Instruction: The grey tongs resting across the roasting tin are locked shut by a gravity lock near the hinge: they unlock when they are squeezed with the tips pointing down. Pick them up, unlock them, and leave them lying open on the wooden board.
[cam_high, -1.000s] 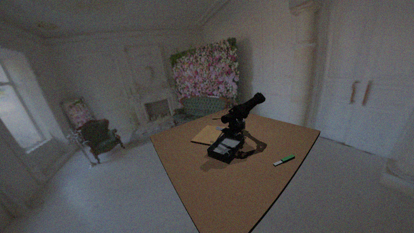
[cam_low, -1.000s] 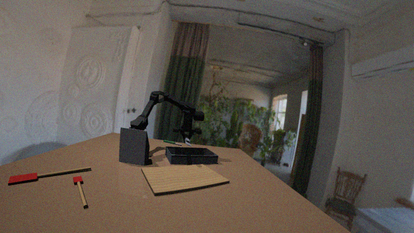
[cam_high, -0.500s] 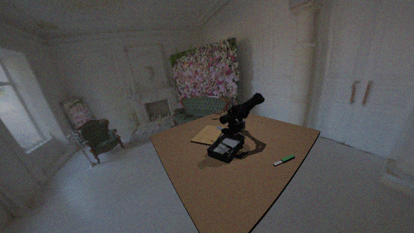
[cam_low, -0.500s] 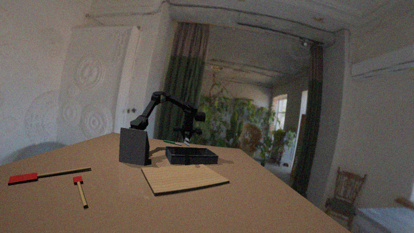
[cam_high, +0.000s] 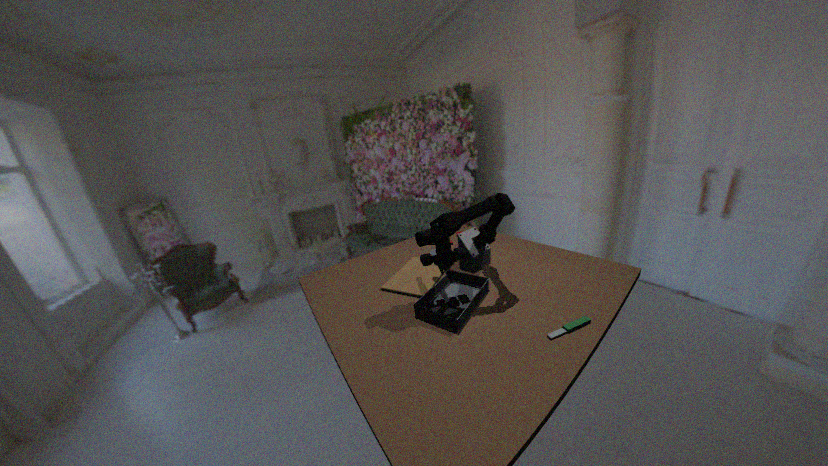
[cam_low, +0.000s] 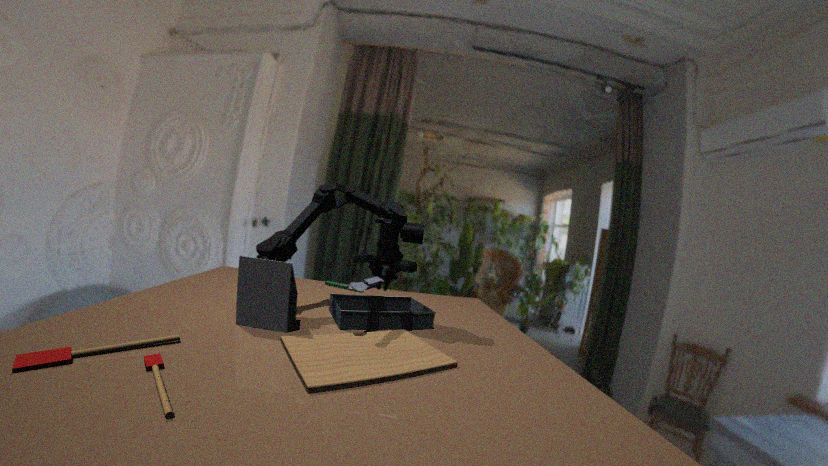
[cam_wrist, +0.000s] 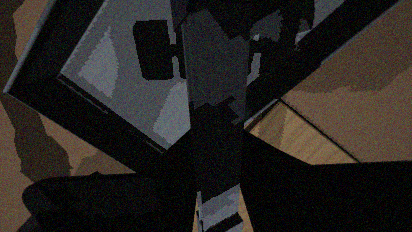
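My gripper tip is 3 cm past the wooden board, 25 cm to the left of it and 11 cm above it. From my gripper tip the other things lie so: roasting tin (1 cm ahead, 5 cm to the left, 8 cm below); then red spatula (57 cm behind, 45 cm to the right, 11 cm below).
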